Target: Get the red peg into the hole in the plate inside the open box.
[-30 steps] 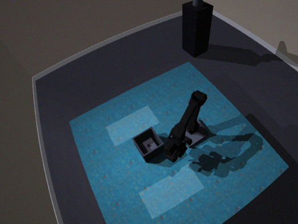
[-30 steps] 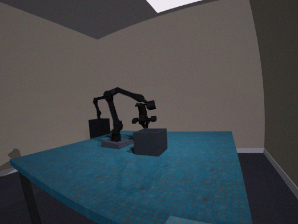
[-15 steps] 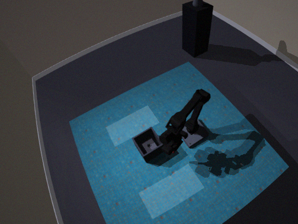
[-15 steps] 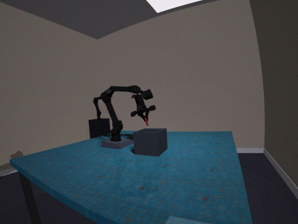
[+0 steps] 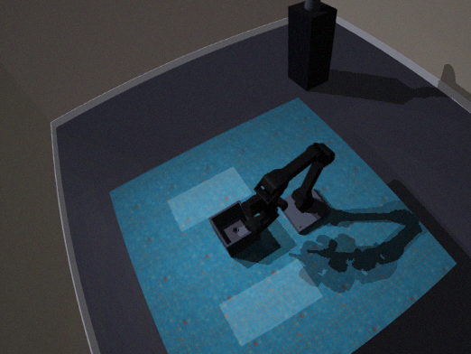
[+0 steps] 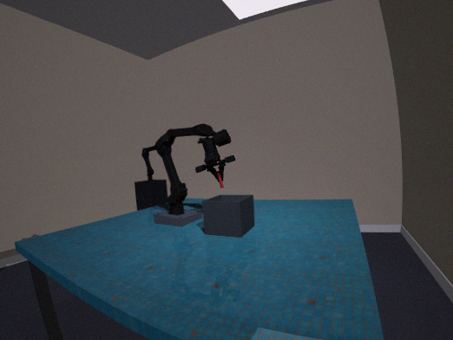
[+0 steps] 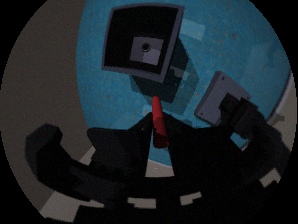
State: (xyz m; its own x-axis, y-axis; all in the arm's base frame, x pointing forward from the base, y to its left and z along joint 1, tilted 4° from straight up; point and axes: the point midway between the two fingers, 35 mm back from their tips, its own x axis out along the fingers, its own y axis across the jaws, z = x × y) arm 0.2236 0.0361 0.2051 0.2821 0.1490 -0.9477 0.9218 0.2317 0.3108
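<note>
My gripper tip is 15 cm above the grey plate, 12 cm to the left of it and 9 cm short of it. The rest, counted from my gripper tip: red peg: 1 cm to the right, 1 cm above.
</note>
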